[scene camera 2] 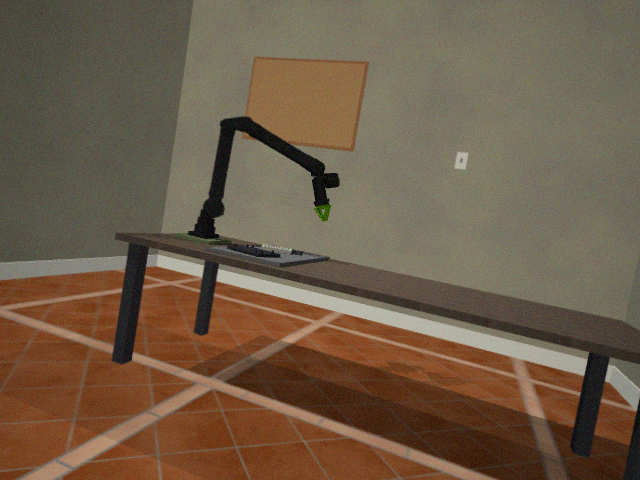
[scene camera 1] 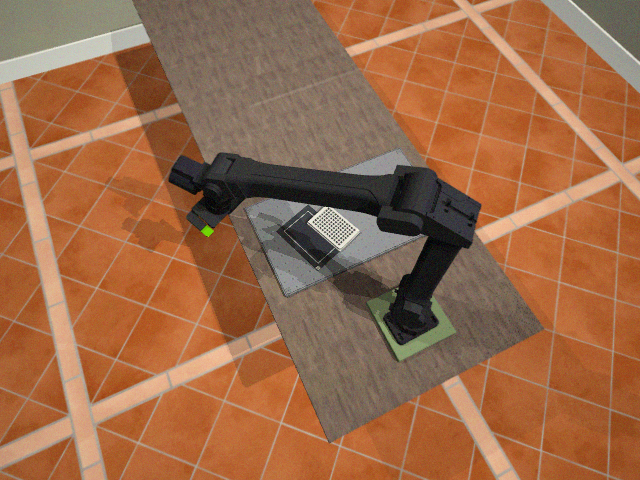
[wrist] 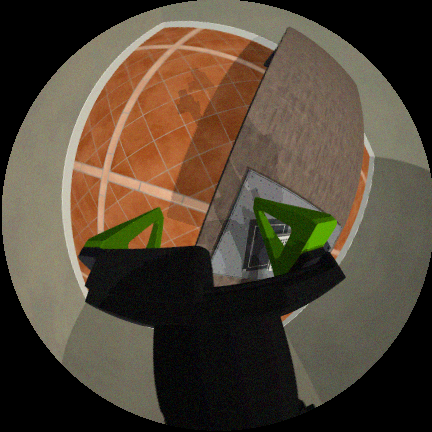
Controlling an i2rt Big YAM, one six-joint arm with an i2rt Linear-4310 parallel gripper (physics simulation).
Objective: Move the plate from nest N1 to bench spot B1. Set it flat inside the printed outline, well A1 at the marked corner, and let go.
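Pixels of known places: gripper, fingertip midpoint: (scene camera 2: 324, 221) (scene camera 1: 217, 213) (wrist: 207, 206); arm's base, origin of the base link: (scene camera 2: 203, 236) (scene camera 1: 410, 321).
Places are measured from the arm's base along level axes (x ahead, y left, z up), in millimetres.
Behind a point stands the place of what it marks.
The plate (scene camera 1: 334, 227) @[y 46, x 326, z 10 mm] (scene camera 2: 276, 247) @[y 53, x 324, z 11 mm] (wrist: 286, 240) @[y 61, x 372, z 12 mm], off-white with a grid of wells, lies across the right-hand side of the printed outline (scene camera 1: 301, 248) @[y 156, x 315, z -2 mm] (wrist: 253, 248) @[y 148, x 320, z -2 mm] in scene camera 1, partly outside it. I cannot tell whether it lies quite flat. The outline is a thin pale line on a dark pad, with a small pale mark by its lower corner. My gripper (scene camera 1: 207, 230) (scene camera 2: 323, 219) @[y 328, x 430, z 151 mm] (wrist: 207, 206) @[y 328, x 430, z 151 mm] is open and empty, high up and well left of the plate in scene camera 1, past the table's long edge. Nest N1 is hidden behind the arm there; well A1 cannot be made out.
The pad and plate are on a grey perforated board (scene camera 1: 281, 281) @[y 247, x 253, z -4 mm] (scene camera 2: 305, 261) @[y -49, x 499, z -9 mm] (wrist: 235, 240) @[y 209, x 331, z -4 mm] on the long brown table (scene camera 1: 330, 392) @[y 264, x -57, z -17 mm] (scene camera 2: 439, 297) @[y -174, x 1015, z -17 mm] (wrist: 310, 100) @[y 110, x 840, z -17 mm]. The arm's green base plate (scene camera 1: 444, 328) @[y -68, x -56, z 1 mm] is near the table's end. The arm passes above the board.
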